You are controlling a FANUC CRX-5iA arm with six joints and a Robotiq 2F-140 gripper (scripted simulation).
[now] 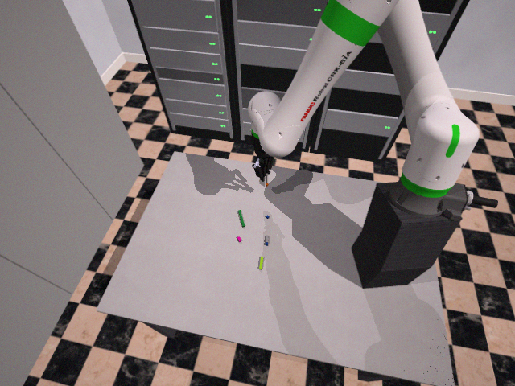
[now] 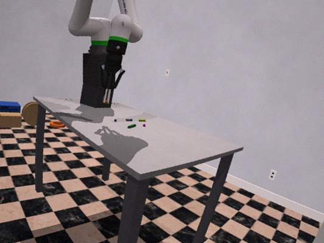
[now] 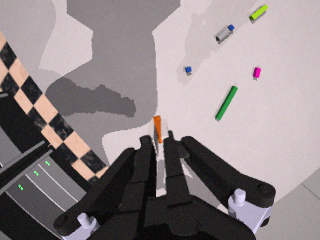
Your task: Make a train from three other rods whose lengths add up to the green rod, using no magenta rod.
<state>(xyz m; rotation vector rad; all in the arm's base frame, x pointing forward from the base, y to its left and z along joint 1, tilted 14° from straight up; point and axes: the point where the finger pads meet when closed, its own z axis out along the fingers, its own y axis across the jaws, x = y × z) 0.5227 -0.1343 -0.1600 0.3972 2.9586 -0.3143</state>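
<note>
Right now my hand is 19 cm to the right of the grey rod, 13 cm above it and 9 cm past it. From my hand the other things lie so: magenta rod (23 cm to the left, 13 cm below, 2 cm ahead); then orange rod (3 cm below); then green rod (14 cm to the left, 13 cm below, 5 cm ahead).
</note>
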